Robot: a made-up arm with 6 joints. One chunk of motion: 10 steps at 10 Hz.
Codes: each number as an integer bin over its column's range. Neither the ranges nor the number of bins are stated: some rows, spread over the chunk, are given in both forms.
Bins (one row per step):
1: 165 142 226 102 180 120
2: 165 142 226 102 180 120
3: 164 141 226 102 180 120
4: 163 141 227 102 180 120
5: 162 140 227 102 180 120
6: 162 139 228 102 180 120
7: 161 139 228 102 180 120
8: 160 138 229 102 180 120
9: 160 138 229 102 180 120
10: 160 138 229 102 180 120
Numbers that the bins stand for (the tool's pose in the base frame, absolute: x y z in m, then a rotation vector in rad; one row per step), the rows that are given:
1: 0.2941 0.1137 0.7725 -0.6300 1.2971 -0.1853
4: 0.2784 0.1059 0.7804 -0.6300 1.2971 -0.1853
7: 0.2627 0.0902 0.7882 -0.6300 1.2971 -0.1853
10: 0.2549 0.0824 0.7961 -0.6300 1.2971 -0.1853
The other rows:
2: 0.2941 0.1137 0.7725 -0.6300 1.2971 -0.1853
3: 0.2863 0.1059 0.7725 -0.6300 1.2971 -0.1853
5: 0.2706 0.0980 0.7804 -0.6300 1.2971 -0.1853
6: 0.2706 0.0902 0.7882 -0.6300 1.2971 -0.1853
8: 0.2549 0.0824 0.7961 -0.6300 1.2971 -0.1853
9: 0.2549 0.0824 0.7961 -0.6300 1.2971 -0.1853

